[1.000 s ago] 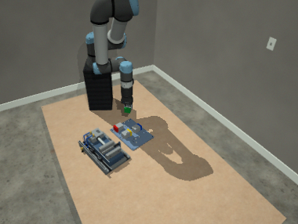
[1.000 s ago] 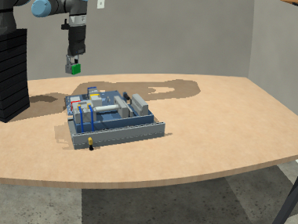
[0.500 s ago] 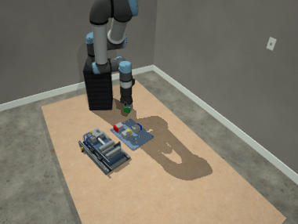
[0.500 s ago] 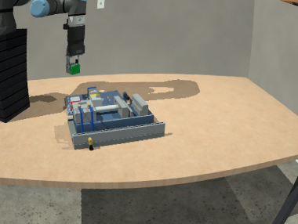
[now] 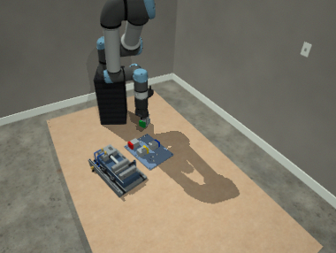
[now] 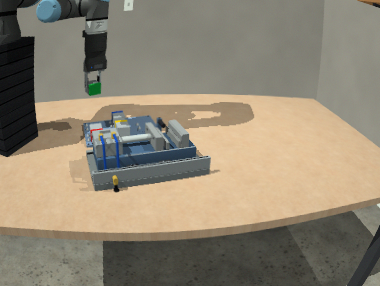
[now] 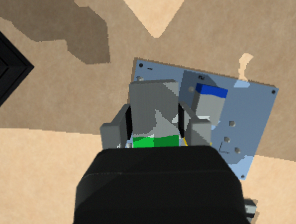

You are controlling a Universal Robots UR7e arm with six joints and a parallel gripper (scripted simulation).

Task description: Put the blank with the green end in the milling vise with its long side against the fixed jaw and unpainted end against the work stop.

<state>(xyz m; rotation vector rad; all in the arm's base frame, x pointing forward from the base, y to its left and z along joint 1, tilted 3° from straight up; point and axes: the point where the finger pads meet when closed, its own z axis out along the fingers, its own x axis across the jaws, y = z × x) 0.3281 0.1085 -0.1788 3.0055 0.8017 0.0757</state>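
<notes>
My gripper is now 28 cm short of the fixed jaw, 21 cm to the left of it and 9 cm above it. The rest, counted from my hand: green-ended blank: 2 cm below; red-ended blank: 14 cm below, 9 cm to the right, 3 cm ahead; blue-ended blank: 14 cm below, 9 cm ahead, 3 cm to the left.
</notes>
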